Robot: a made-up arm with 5 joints. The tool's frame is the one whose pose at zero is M. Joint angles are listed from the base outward.
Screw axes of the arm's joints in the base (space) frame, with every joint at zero. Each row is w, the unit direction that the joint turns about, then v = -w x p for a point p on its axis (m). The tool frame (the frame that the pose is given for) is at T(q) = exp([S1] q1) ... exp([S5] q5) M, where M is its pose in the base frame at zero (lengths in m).
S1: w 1 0 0 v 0 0.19 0
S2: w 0 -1 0 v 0.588 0 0.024
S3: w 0 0 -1 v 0.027 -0.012 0
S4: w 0 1 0 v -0.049 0 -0.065
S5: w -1 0 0 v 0 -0.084 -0.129
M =
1 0 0 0.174
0 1 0 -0.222
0 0 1 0.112
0 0 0 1
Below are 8 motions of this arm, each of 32 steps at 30 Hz.
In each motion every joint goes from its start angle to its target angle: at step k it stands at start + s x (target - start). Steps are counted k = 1, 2, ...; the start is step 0. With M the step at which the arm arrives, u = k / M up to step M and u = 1 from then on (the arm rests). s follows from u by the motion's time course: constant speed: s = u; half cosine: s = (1 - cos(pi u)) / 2; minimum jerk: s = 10 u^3 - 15 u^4 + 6 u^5.
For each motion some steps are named. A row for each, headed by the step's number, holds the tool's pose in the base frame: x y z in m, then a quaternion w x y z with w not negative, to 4 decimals.
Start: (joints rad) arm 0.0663 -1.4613 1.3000 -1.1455 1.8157
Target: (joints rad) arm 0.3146 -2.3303 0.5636 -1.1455 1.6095
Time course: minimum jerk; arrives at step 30
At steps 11, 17, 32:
11: -0.2855 -0.0597 0.6836 0.1836 -0.9528 0.1987 0.1381
17: -0.2356 -0.1466 0.7556 0.3439 -0.8588 0.2184 0.3105
32: -0.1607 -0.2462 0.7878 0.4702 -0.6994 0.2688 0.4664

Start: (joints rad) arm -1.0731 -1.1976 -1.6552 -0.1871 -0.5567
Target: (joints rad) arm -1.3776 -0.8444 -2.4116 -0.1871 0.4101
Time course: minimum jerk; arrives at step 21
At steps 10, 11, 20, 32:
10: -0.3445 0.1389 0.0160 0.6721 0.1562 0.5999 0.4051
11: -0.3365 0.1440 0.0109 0.6605 0.1301 0.5854 0.4518
20: -0.3169 0.1663 0.0051 0.5710 0.0254 0.4802 0.6654
32: -0.3169 0.1663 0.0051 0.5707 0.0252 0.4799 0.6658

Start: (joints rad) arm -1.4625 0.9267 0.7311 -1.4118 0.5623
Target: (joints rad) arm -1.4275 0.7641 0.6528 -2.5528 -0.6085
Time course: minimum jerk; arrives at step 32
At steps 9, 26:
9: 0.0774 0.0346 0.2553 0.0912 -0.3143 -0.9315 0.1589
26: 0.0385 -0.1075 0.2044 0.1587 0.1960 0.6935 -0.6749

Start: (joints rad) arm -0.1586 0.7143 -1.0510 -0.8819 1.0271
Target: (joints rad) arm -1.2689 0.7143 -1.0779 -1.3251 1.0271
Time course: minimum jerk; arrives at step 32
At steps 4, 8, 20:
4: 0.2451 -0.0429 0.4731 0.5207 -0.3045 -0.7724 0.1989
8: 0.2402 -0.0242 0.4764 0.5012 -0.3140 -0.7722 0.2322
20: 0.2136 0.1092 0.4660 0.3726 -0.3474 -0.7194 0.4722

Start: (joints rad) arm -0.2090 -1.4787 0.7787 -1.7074 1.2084
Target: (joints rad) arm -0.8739 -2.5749 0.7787 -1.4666 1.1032
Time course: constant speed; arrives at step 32
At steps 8, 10, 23, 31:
8: -0.2916 0.2758 0.7919 0.3933 -0.9168 0.0257 0.0641
10: -0.2713 0.3040 0.7950 0.3762 -0.9205 0.0593 0.0871
23: -0.1262 0.4775 0.7509 0.2468 -0.9024 0.2958 0.1931
31: -0.0344 0.5586 0.6764 0.1583 -0.8532 0.4462 0.2186

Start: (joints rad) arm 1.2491 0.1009 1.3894 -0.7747 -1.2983
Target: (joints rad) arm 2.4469 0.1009 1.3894 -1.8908 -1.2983
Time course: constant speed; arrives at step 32
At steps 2, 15, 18, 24, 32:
2: -0.0980 -0.0443 0.0018 0.4004 0.6014 -0.3421 -0.6009
15: -0.1202 -0.0370 0.0671 0.3702 0.5819 -0.3444 -0.6369
18: -0.1254 -0.0401 0.0819 0.3652 0.5762 -0.3428 -0.6459
24: -0.1356 -0.0515 0.1097 0.3576 0.5640 -0.3369 -0.6637
32: -0.1478 -0.0765 0.1410 0.3527 0.5473 -0.3238 -0.6865

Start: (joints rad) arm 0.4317 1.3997 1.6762 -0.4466 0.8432
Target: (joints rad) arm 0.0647 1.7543 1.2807 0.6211 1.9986
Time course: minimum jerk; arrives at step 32
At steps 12, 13, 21, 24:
12: 0.3403 -0.2680 0.3836 0.6171 0.2084 -0.0073 -0.7587
13: 0.3552 -0.2797 0.4004 0.6453 0.1908 -0.0044 -0.7397
21: 0.4879 -0.3118 0.5968 0.8192 -0.0621 -0.0096 -0.5700
24: 0.5227 -0.2936 0.6600 0.8375 -0.1569 -0.0191 -0.5231

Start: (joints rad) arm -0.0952 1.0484 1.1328 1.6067 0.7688
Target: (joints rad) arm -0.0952 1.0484 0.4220 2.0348 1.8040
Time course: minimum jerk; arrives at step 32
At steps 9, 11, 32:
9: 0.6196 -0.1449 0.1384 0.9585 0.0230 0.2842 0.0090
11: 0.6282 -0.1396 0.1447 0.9534 -0.0455 0.2953 0.0432
32: 0.6452 -0.0587 0.1404 0.6715 -0.5785 0.3086 0.3451

